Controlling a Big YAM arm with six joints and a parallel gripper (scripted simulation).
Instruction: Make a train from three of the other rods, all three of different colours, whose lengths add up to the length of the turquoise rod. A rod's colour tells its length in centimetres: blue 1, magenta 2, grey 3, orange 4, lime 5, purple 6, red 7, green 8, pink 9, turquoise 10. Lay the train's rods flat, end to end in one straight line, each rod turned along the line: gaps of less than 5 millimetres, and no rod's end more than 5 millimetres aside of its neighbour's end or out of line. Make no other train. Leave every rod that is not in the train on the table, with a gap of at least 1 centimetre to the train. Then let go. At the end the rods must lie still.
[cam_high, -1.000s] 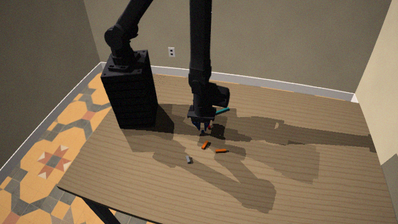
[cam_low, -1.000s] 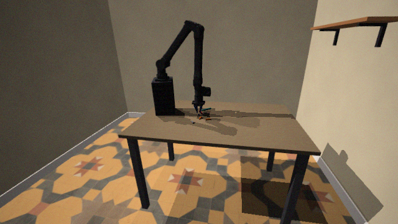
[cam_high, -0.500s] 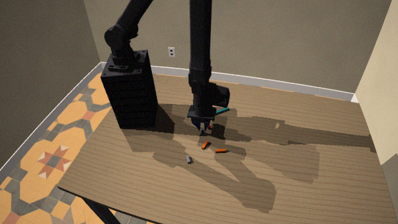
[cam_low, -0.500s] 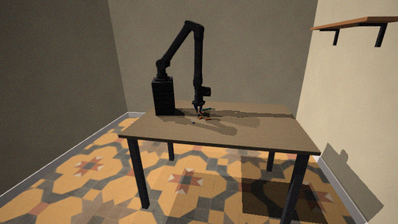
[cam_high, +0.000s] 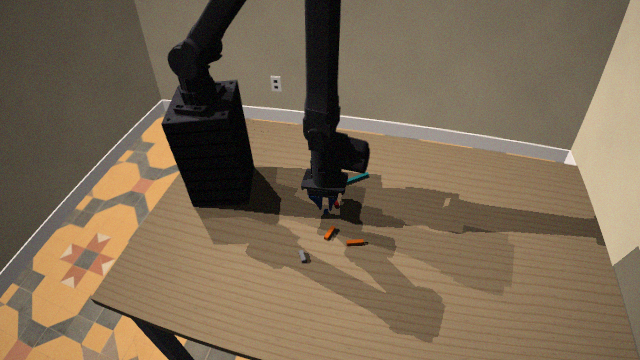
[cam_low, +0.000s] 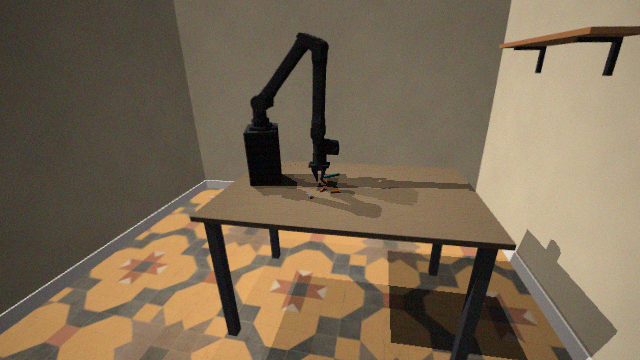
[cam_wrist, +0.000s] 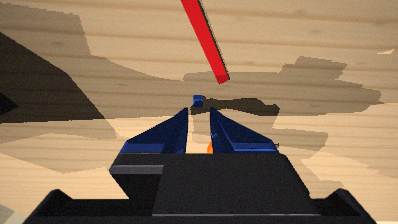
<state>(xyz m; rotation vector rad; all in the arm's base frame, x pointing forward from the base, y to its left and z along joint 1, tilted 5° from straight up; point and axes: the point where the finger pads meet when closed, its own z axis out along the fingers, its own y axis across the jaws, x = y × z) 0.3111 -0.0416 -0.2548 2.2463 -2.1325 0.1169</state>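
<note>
Now: the blue rod 20 mm below my hand. From my hand the other things lie so: grey rod: 150 mm to the right, 20 mm below, 20 mm behind; red rod: 60 mm to the left, 20 mm below; turquoise rod: 140 mm to the left, 40 mm ahead, 20 mm below.
</note>
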